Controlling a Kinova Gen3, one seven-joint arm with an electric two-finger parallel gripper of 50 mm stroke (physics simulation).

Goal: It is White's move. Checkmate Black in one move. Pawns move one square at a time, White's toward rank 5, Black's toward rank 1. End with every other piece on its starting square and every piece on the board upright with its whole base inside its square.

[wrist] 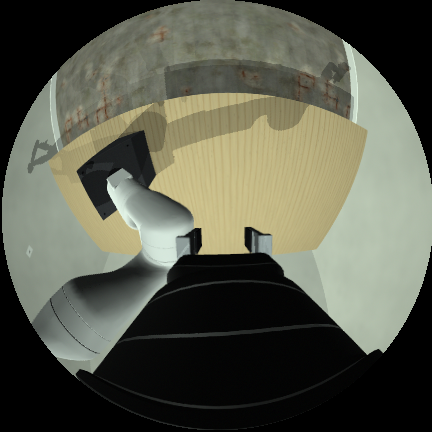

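Pixels of known places: gripper, fingertip midpoint: (222,236); arm's base at its link origin: (119,184).
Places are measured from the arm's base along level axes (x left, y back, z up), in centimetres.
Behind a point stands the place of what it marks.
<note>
My gripper (222,236) @(z 23.5, x 30.9, y 4.1 cm) is open, its two dark finger pads standing wide apart at the centre of the wrist view, with no thing between them. Past the fingers the wooden table top (260,175) @(z -15.7, x 45.1, y -11.4 cm) shows. The chessboard and the chess pieces do not show in the wrist view, so how they stand cannot be told.
The robot's own pale arm (160,215) @(z 19.7, x 22.3, y 4.5 cm) rises from a dark square base plate (135,155) @(z -6.1, x 5.5, y 5.9 cm) at the table's left part and runs down the left side. A stained grey wall or floor surface (215,35) lies beyond the table's far edge. Shadows of the arm fall across the table.
</note>
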